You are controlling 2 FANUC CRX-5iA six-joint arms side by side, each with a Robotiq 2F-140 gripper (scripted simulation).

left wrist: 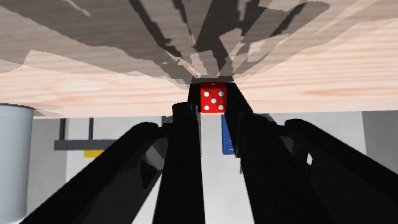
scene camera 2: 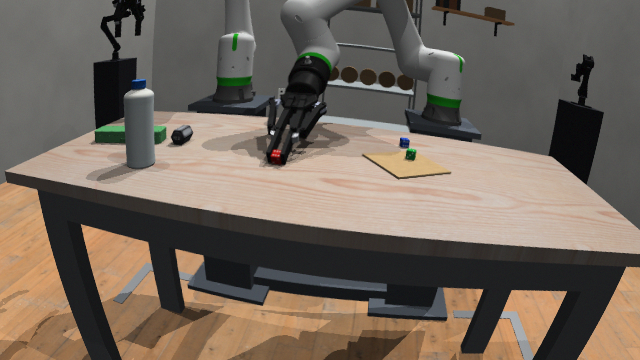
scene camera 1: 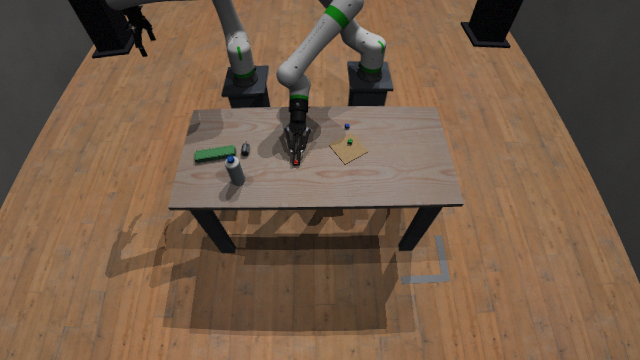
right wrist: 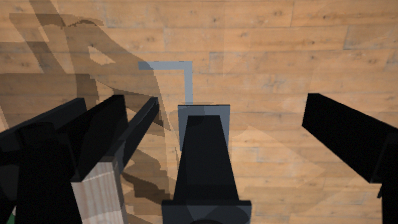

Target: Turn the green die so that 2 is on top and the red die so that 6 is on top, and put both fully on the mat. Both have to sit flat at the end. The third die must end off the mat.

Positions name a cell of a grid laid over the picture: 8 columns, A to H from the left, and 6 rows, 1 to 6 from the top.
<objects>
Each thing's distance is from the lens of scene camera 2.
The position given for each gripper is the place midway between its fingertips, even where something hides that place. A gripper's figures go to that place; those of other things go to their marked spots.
left gripper (scene camera 2: D3): 76 cm
tan mat (scene camera 2: E3): 82 cm
</objects>
